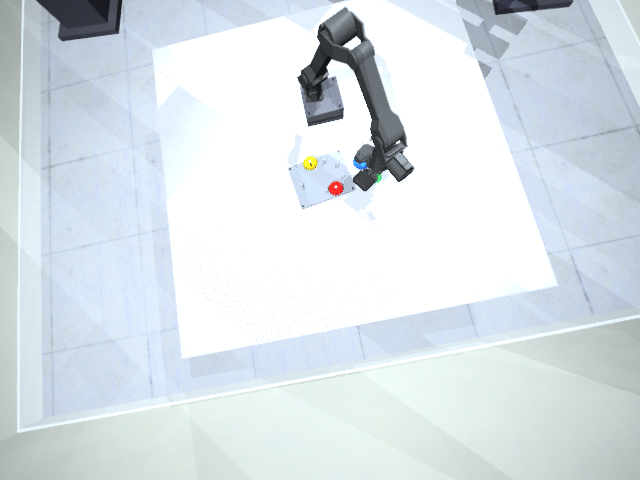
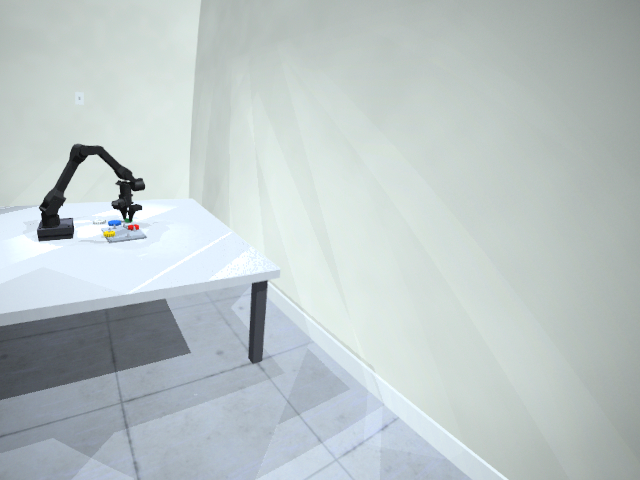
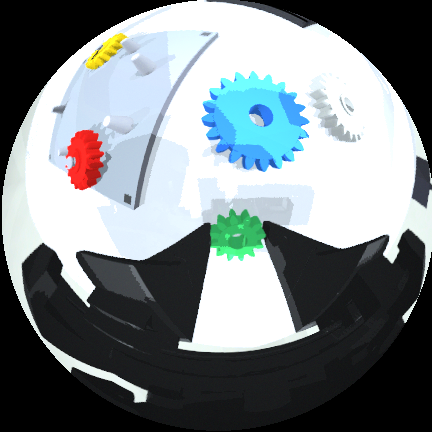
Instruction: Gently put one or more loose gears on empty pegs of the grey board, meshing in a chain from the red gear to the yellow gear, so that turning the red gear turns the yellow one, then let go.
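Where they show: gripper, fingertip midpoint: (image 1: pixel 374 177) (image 2: pixel 127 220) (image 3: pixel 236 227); arm's base at its link origin: (image 1: pixel 314 93) (image 2: pixel 51 225).
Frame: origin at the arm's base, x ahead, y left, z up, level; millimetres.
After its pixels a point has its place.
My gripper (image 2: pixel 127 219) @[x 325, y 202, z -49 mm] (image 3: pixel 236 227) @[x 325, y 202, z -49 mm] is shut on the small green gear (image 1: pixel 378 178) @[x 335, y 213, z -39 mm] (image 3: pixel 237 245) @[x 334, y 210, z -43 mm], with a fingertip at each side. Whether the gear touches the table is unclear. The grey board (image 1: pixel 314 197) @[x 386, y -23, z -48 mm] (image 2: pixel 124 238) @[x 324, y -85, z -48 mm] (image 3: pixel 95 95) @[x 307, y 22, z -48 mm] lies beside it. It carries the red gear (image 1: pixel 336 188) @[x 365, y 59, z -30 mm] (image 2: pixel 133 227) @[x 361, y 41, z -36 mm] (image 3: pixel 86 160) @[x 351, y 75, z -34 mm] near one corner and the yellow gear (image 1: pixel 310 163) @[x 261, y -30, z -29 mm] (image 2: pixel 109 234) @[x 256, y -52, z -37 mm] (image 3: pixel 107 51) toward another side. Bare pegs stand on the board, including one peg (image 3: pixel 119 124) @[x 314, y 94, z -36 mm] near the red gear and another peg (image 3: pixel 144 64) nearer the yellow gear.
The large blue gear (image 1: pixel 360 164) @[x 277, y 153, z -38 mm] (image 2: pixel 114 223) @[x 263, y 131, z -40 mm] (image 3: pixel 235 120) @[x 274, y 153, z -39 mm] lies loose between the board and the white gear (image 2: pixel 99 222) @[x 185, y 167, z -43 mm] (image 3: pixel 332 107) @[x 205, y 190, z -41 mm], close to my fingers. The arm's base (image 1: pixel 324 105) @[x 54, y 35, z 2 mm] (image 2: pixel 55 229) @[x 28, y -44, z -7 mm] stands on the white table (image 1: pixel 248 258) @[x 596, y -277, z -56 mm] (image 2: pixel 206 258) @[x 661, y -358, z -56 mm], behind the board.
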